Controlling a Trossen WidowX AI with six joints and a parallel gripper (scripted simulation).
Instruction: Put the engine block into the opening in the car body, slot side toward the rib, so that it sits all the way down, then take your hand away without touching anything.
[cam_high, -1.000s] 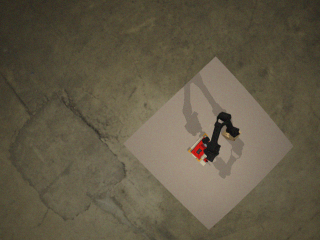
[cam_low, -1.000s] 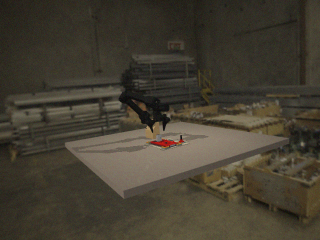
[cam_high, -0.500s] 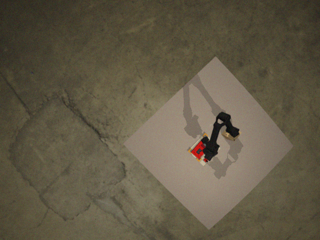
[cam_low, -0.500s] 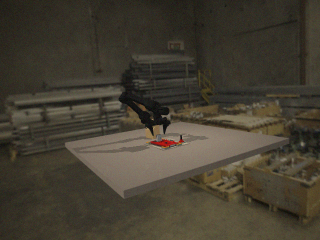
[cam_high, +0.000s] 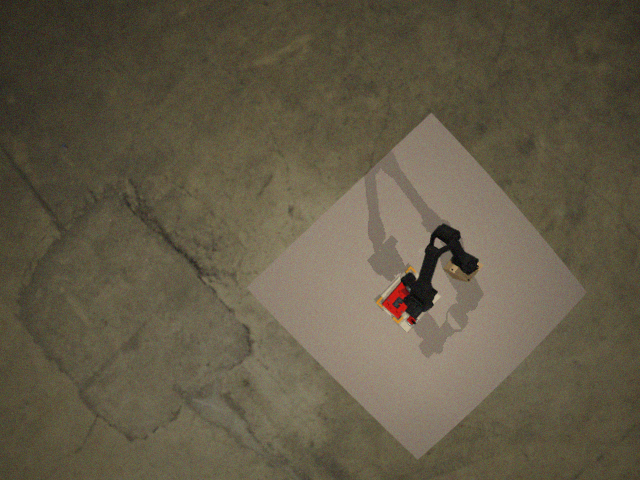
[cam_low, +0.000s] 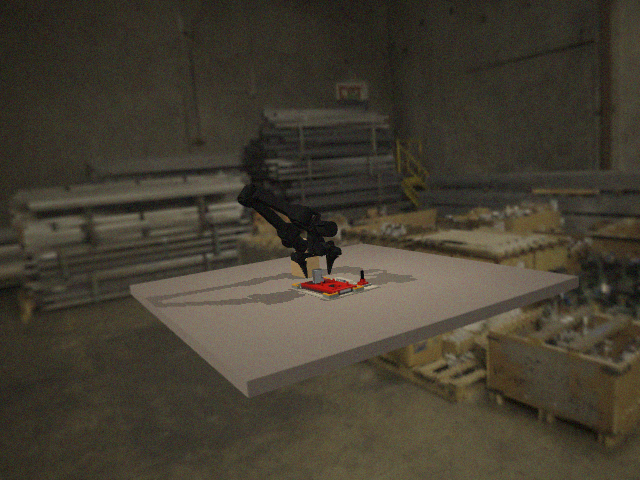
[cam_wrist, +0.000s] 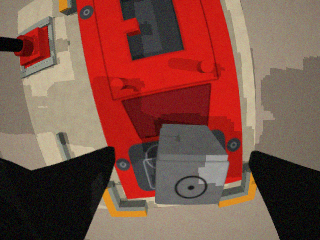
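Now: gripper tip right at the grey engine block. Also, from my gripper tip: cream base plate (4 cm ahead, 4 cm to the left, 4 cm below).
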